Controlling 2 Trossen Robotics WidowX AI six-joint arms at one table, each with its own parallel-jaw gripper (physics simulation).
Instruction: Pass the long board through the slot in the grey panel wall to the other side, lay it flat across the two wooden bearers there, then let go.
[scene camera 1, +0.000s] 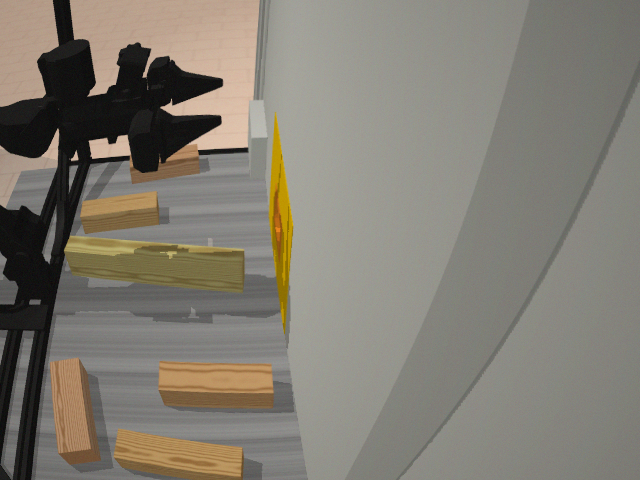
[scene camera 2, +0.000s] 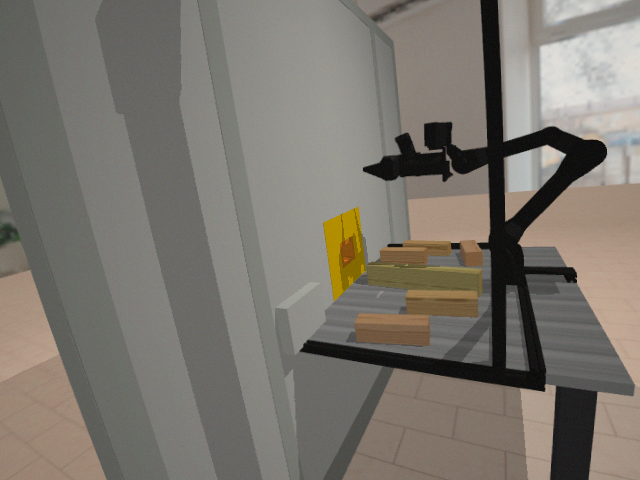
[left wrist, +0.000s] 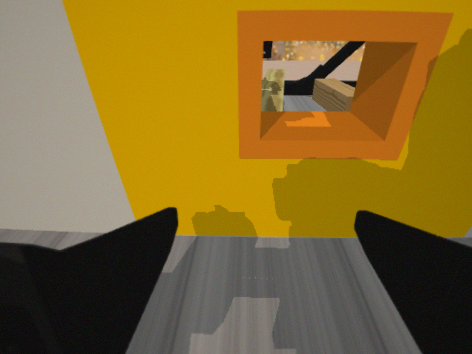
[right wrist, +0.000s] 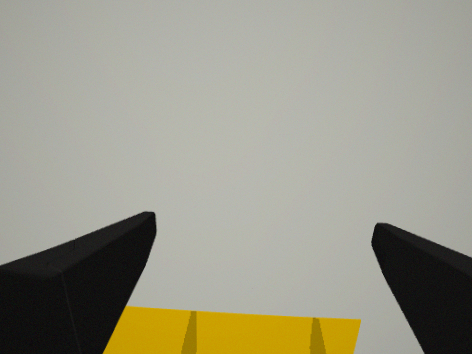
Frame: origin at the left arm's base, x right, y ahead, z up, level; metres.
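Where they show: left gripper, fingertip midpoint: (left wrist: 265, 217); right gripper, fingertip midpoint: (scene camera 1: 222, 99) (scene camera 2: 368, 168) (right wrist: 264, 228); right arm's base at its link origin: (scene camera 1: 36, 284) (scene camera 2: 509, 280).
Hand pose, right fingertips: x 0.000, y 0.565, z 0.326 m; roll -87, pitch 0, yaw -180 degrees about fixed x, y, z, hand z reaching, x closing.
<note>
After its pixels a point has its place.
The long board (scene camera 1: 155, 266) {z 0.027, x 0.011, y 0.680 m} (scene camera 2: 423, 277) {z 0.020, x 0.052, y 0.707 m} is yellow-green and lies on the right gripper's side, one end towards the grey panel wall (scene camera 1: 392, 155) {z 0.491, x -0.340, y 0.483 m} (scene camera 2: 299, 129) {z 0.440, x 0.214, y 0.483 m} (right wrist: 250, 125) {z 0.359, x 0.006, y 0.483 m}. Part of it (left wrist: 273, 92) {z 0.043, x 0.027, y 0.634 m} shows through the slot in the left wrist view. The orange-rimmed slot (scene camera 1: 278, 229) {z 0.064, x 0.045, y 0.481 m} (scene camera 2: 342, 254) {z 0.092, x 0.077, y 0.486 m} (left wrist: 325, 149) {z 0.058, x 0.037, y 0.430 m} is set in a yellow patch. My right gripper (scene camera 1: 221, 101) {z 0.326, x 0.000, y 0.565 m} (scene camera 2: 364, 169) {z 0.326, x 0.000, y 0.565 m} (right wrist: 264, 228) {z 0.326, x 0.000, y 0.565 m} is open and empty, above the board's height and short of the wall. My left gripper (left wrist: 265, 217) {z 0.039, x 0.000, y 0.393 m} is open and empty on the wall's other side, facing the patch below and left of the slot. No bearers show on that side.
Several loose wooden blocks (scene camera 1: 215, 384) {z 0.031, x -0.204, y 0.590 m} (scene camera 2: 392, 330) {z 0.011, x 0.330, y 0.698 m} lie around the board on the grey table (scene camera 1: 129, 341) {z -0.019, x -0.101, y 0.728 m} (scene camera 2: 589, 346) {z -0.019, x 0.262, y 1.031 m}. A black upright post (scene camera 2: 495, 206) {z 0.256, x 0.374, y 0.885 m} and rails stand by the right arm. A pale block (scene camera 1: 257, 155) {z 0.039, x 0.270, y 0.500 m} (scene camera 2: 302, 317) {z 0.038, x 0.367, y 0.513 m} juts from the wall near the table's end.
</note>
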